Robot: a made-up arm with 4 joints.
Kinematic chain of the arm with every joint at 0, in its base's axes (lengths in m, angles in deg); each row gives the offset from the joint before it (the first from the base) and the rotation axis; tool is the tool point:
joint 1: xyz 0 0 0.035 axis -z
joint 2: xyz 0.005 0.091 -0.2 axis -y
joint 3: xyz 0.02 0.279 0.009 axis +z
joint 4: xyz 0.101 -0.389 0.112 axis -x
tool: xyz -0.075 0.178 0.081
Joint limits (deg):
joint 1: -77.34..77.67
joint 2: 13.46..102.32
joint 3: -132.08..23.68
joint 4: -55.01..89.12
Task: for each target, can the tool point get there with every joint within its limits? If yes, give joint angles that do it. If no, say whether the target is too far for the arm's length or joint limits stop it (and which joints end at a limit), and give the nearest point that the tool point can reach.
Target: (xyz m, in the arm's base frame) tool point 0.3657 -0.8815 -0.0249
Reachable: no: joint limits stop it (at a limit: joint 1, joint 4) | nearest point -0.0984 -0.3089 -0.1065 | short by 0.742 m
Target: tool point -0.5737 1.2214 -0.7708
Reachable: no: too far | nearest point -0.2760 0.5875 -0.4591 | short by 0.767 m
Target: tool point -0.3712 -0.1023 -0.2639
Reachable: yes | joints -52.64 70.97 -63.35 -21.76
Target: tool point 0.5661 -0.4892 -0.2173
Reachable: no: joint limits stop it (at a limit: joint 1, joint 2, joint 4) | nearest point 0.4967 -0.0101 -0.4117 | short by 0.522 m
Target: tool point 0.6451 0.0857 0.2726
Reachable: no: joint limits stop it (at a limit: joint 1, joint 2, joint 3) | nearest point 0.4563 0.3379 0.0434 | short by 0.390 m
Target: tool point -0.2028 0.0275 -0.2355
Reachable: yes | joints -53.43 32.45 -43.54 64.12
